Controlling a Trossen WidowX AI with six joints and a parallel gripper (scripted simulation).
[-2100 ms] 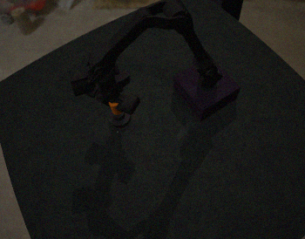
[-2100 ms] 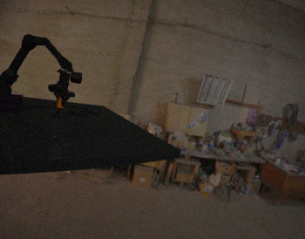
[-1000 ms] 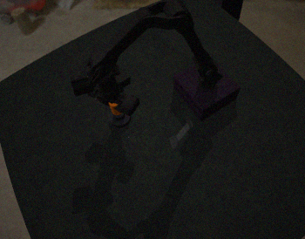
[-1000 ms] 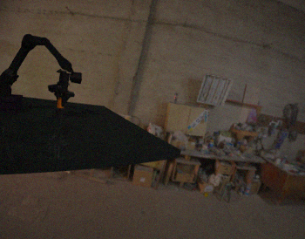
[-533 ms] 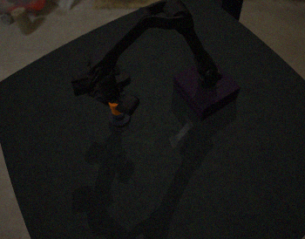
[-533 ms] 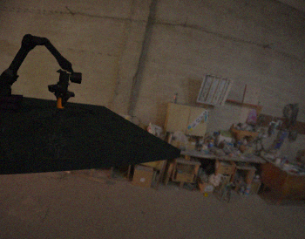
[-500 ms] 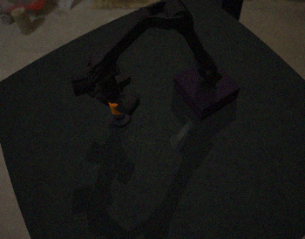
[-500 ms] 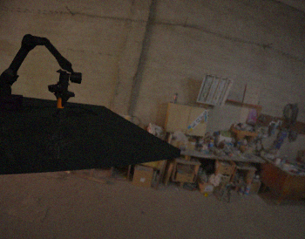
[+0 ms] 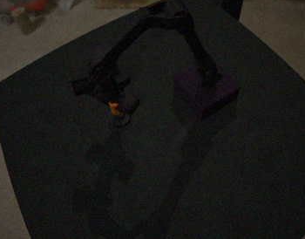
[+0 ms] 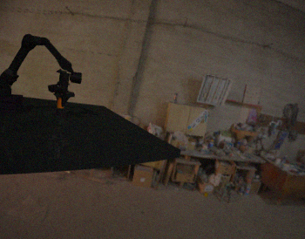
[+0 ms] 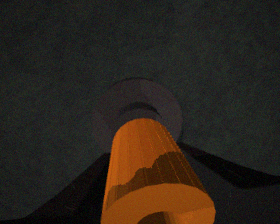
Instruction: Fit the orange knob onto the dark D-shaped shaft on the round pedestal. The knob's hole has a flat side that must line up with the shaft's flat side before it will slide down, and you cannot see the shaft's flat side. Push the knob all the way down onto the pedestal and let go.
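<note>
Right now my gripper tip is 20 mm below the orange knob. From my gripper tip the other things lie so: dark shaft (40 mm below).
</note>
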